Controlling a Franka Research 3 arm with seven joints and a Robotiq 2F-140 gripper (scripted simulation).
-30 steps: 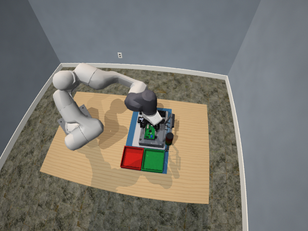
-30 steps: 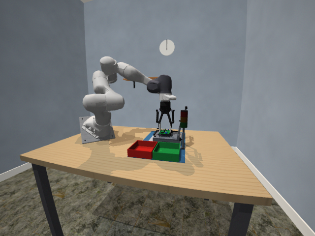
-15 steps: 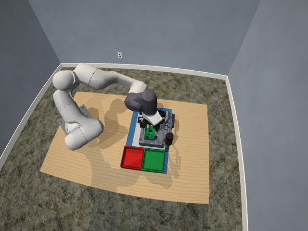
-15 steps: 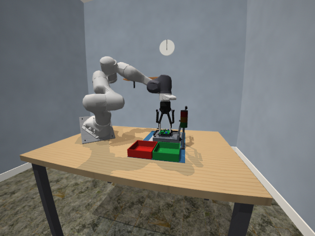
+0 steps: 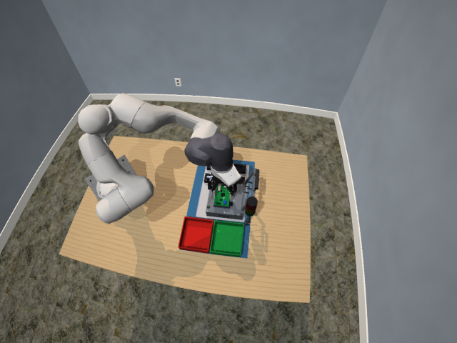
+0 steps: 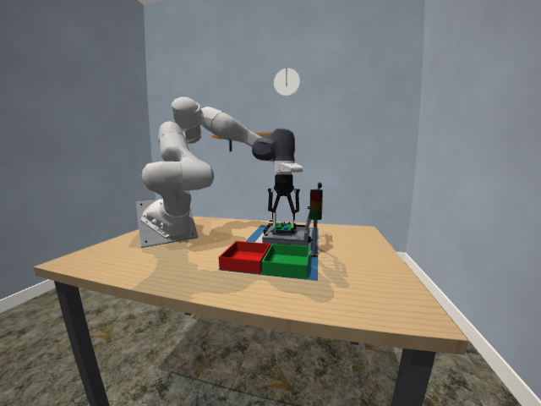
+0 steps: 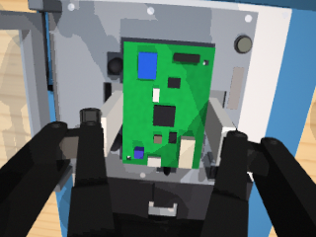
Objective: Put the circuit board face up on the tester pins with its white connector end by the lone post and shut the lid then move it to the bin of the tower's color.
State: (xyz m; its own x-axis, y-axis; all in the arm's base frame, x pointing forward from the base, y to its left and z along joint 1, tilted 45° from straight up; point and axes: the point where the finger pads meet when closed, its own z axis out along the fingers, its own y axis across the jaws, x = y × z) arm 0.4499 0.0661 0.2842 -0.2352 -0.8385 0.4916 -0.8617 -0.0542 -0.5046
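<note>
Now: the green circuit board 20 mm below my hand. Round my hand: tester plate 10 mm ahead, 10 mm to the left, 40 mm below; clear lid 120 mm ahead, 30 mm to the right, 80 mm above; green bin 10 mm behind, 200 mm to the right, 90 mm below.
</note>
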